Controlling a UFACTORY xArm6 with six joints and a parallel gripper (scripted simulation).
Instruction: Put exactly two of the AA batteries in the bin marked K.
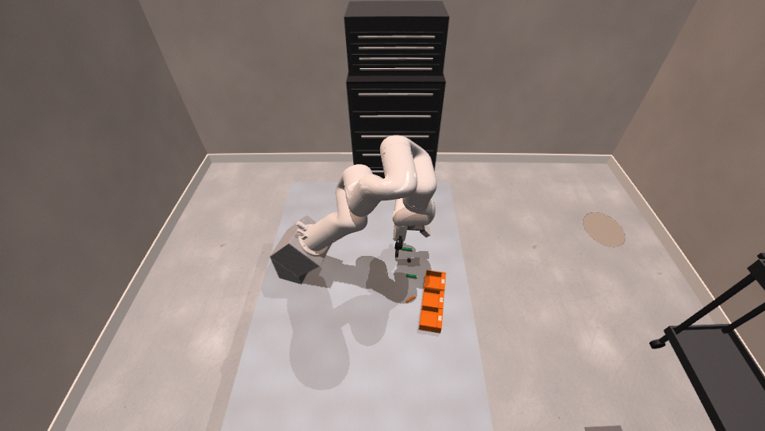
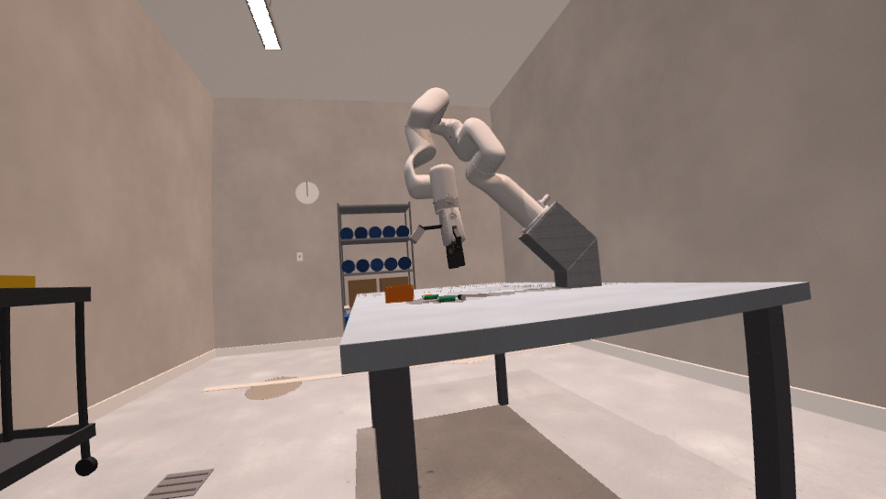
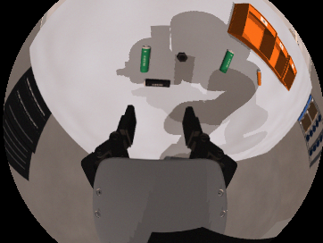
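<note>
Now: hand 1 cm past the dark AA battery, 1 cm to the right of it and 10 cm above it. Also, from my hand: orange bin row: 16 cm ahead, 22 cm to the right, 9 cm below; small orange piece: 7 cm ahead, 22 cm to the right, 10 cm below.
</note>
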